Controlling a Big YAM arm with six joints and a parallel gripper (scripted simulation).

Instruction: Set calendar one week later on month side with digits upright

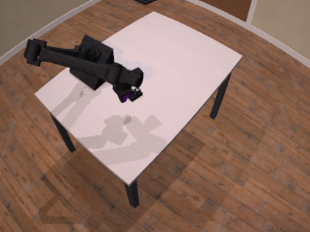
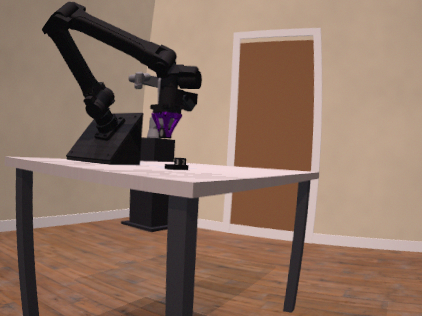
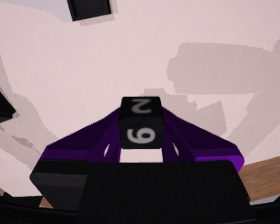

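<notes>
My gripper is now 110 mm to the right of the black tray, 100 mm above it and 40 mm past it. From my hand the other things lie so: black date cube: right at my hand.
</notes>
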